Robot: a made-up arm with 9 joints. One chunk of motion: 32 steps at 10 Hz.
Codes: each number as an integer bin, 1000 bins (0 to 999) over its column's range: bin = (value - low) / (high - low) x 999, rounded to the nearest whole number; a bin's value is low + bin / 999 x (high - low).
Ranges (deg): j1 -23..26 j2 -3..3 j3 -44..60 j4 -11..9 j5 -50..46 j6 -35..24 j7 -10..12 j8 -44..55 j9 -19..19
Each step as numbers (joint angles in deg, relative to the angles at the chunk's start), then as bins.
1 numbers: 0.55 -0.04 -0.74 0.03 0.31 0.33 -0.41 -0.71 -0.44
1 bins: 480 493 416 551 524 598 435 437 488
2 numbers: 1.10 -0.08 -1.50 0.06 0.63 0.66 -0.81 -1.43 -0.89
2 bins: 491 486 408 552 527 604 417 430 476
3 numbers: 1.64 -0.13 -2.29 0.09 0.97 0.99 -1.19 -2.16 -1.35
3 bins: 502 478 401 554 530 609 400 422 464
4 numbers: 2.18 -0.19 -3.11 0.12 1.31 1.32 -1.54 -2.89 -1.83
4 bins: 513 468 393 555 534 615 384 415 451
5 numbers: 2.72 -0.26 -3.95 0.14 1.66 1.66 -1.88 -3.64 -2.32
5 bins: 524 456 385 556 538 621 369 407 439
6 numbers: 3.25 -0.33 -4.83 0.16 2.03 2.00 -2.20 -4.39 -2.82
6 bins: 535 445 376 557 541 626 354 400 425
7 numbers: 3.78 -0.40 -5.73 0.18 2.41 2.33 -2.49 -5.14 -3.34
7 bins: 546 433 368 558 545 632 341 392 412
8 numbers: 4.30 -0.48 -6.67 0.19 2.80 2.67 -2.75 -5.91 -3.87
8 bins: 557 420 359 559 549 638 329 384 398
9 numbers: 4.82 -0.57 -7.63 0.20 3.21 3.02 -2.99 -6.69 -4.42
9 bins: 567 405 349 559 554 644 318 376 383
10 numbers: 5.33 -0.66 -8.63 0.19 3.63 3.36 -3.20 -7.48 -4.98
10 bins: 578 390 340 559 558 650 309 369 369
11 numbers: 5.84 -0.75 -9.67 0.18 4.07 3.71 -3.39 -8.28 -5.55
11 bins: 588 375 330 558 563 655 300 360 354
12 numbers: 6.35 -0.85 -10.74 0.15 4.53 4.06 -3.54 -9.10 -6.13
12 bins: 598 358 319 557 567 661 293 352 338
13 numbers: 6.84 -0.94 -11.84 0.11 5.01 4.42 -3.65 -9.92 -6.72
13 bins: 608 343 309 555 572 667 288 344 323
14 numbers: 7.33 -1.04 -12.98 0.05 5.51 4.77 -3.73 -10.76 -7.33
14 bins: 618 326 298 552 578 673 285 335 307
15 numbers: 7.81 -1.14 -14.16 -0.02 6.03 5.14 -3.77 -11.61 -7.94
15 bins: 628 310 287 548 583 680 283 327 291
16 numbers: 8.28 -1.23 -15.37 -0.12 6.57 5.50 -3.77 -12.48 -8.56
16 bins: 638 295 275 543 589 686 283 318 274
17 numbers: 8.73 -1.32 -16.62 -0.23 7.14 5.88 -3.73 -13.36 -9.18
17 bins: 647 280 263 538 595 692 285 309 258
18 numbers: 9.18 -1.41 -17.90 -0.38 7.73 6.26 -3.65 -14.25 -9.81
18 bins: 656 265 251 530 601 699 288 300 242
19 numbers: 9.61 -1.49 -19.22 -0.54 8.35 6.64 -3.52 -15.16 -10.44
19 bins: 665 251 238 522 607 705 294 291 225
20 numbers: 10.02 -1.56 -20.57 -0.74 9.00 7.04 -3.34 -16.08 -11.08
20 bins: 673 240 225 512 614 712 302 282 208
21 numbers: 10.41 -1.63 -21.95 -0.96 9.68 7.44 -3.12 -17.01 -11.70
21 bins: 681 228 212 501 621 719 312 272 192
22 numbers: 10.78 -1.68 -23.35 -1.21 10.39 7.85 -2.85 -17.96 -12.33
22 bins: 689 220 198 489 628 726 325 263 175
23 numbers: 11.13 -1.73 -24.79 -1.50 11.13 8.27 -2.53 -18.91 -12.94
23 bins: 696 211 185 475 636 733 339 253 159
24 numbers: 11.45 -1.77 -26.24 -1.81 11.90 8.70 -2.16 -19.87 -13.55
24 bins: 702 205 171 459 644 740 356 243 143
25 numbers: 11.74 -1.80 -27.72 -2.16 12.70 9.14 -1.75 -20.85 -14.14
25 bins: 708 200 156 442 652 747 375 234 128
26 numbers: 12.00 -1.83 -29.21 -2.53 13.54 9.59 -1.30 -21.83 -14.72
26 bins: 714 195 142 423 661 755 395 224 113
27 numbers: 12.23 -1.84 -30.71 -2.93 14.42 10.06 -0.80 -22.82 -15.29
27 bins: 718 193 128 403 670 763 418 214 98
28 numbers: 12.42 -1.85 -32.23 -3.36 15.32 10.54 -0.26 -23.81 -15.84
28 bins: 722 191 113 382 680 771 442 204 83
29 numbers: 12.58 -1.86 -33.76 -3.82 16.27 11.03 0.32 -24.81 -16.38
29 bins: 725 190 98 359 690 779 469 194 69
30 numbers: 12.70 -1.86 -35.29 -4.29 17.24 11.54 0.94 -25.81 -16.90
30 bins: 728 190 84 335 700 788 497 184 55
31 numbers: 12.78 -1.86 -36.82 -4.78 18.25 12.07 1.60 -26.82 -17.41
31 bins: 729 190 69 311 710 797 527 173 42
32 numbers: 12.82 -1.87 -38.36 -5.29 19.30 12.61 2.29 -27.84 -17.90
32 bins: 730 188 54 285 721 806 558 163 29
